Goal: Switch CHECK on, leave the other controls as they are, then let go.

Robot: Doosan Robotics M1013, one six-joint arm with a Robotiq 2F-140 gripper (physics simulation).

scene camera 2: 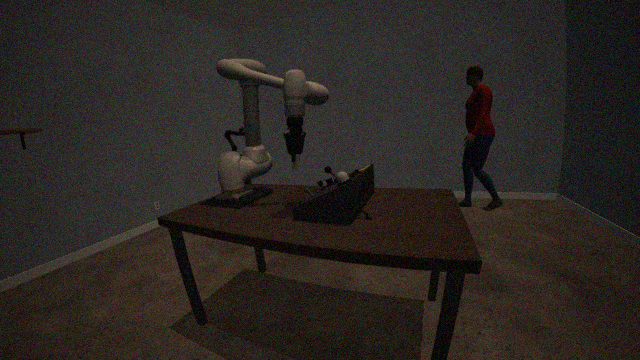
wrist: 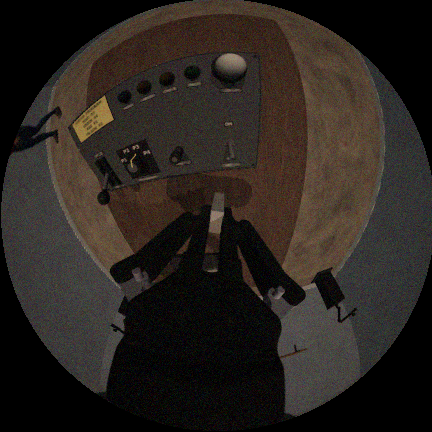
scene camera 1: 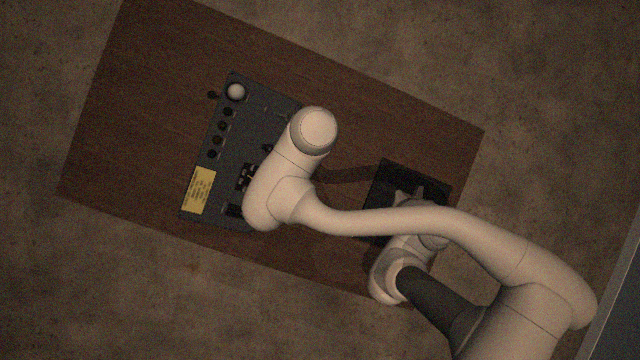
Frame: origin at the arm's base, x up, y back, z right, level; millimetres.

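Seen in the pictures: gripper, fingertip midpoint: (scene camera 2: 295, 169) (wrist: 217, 200); arm's base at its link origin: (scene camera 2: 234, 195).
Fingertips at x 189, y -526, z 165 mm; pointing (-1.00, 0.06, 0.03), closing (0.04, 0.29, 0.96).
Offsets run from my fingertips to a thing's middle. "pt": to the spot under its first point. Level surfaces: height alone.
The dark grey sloped control panel @(dx -120, dy -161, dz -137 mm) (scene camera 1: 250, 122) (scene camera 2: 336, 204) (wrist: 195, 112) stands on the table. A small toggle switch @(dx -94, dy -75, dz +39 mm) (wrist: 230, 150) sits near its lower right corner in the wrist view, below a small ON mark @(pt dx -95, dy -133, dz +42 mm) (wrist: 228, 123). The label under the toggle is too small and dim to read as CHECK, and which way its lever leans is hard to tell. My gripper (scene camera 2: 295, 162) (wrist: 217, 200) is shut with nothing between its fingertips. It hangs above the table in front of the panel's low edge, apart from the controls. In scene camera 1 the arm hides it.
The panel also bears a white dome @(pt dx +0, dy -232, dz +55 mm) (scene camera 1: 236, 91) (scene camera 2: 342, 176) (wrist: 230, 66), several small round lamps or buttons, a yellow note @(pt dx -49, dy -254, dz -278 mm) (scene camera 1: 199, 190) (wrist: 93, 119), a rotary selector @(dx -98, dy -96, dz -201 mm) (wrist: 133, 167), a black knob @(dx -81, dy -83, dz -81 mm) (wrist: 176, 155) and a ball-ended lever (wrist: 104, 196). A person (scene camera 2: 480, 115) stands beyond the table @(dx -204 mm) (scene camera 2: 400, 230).
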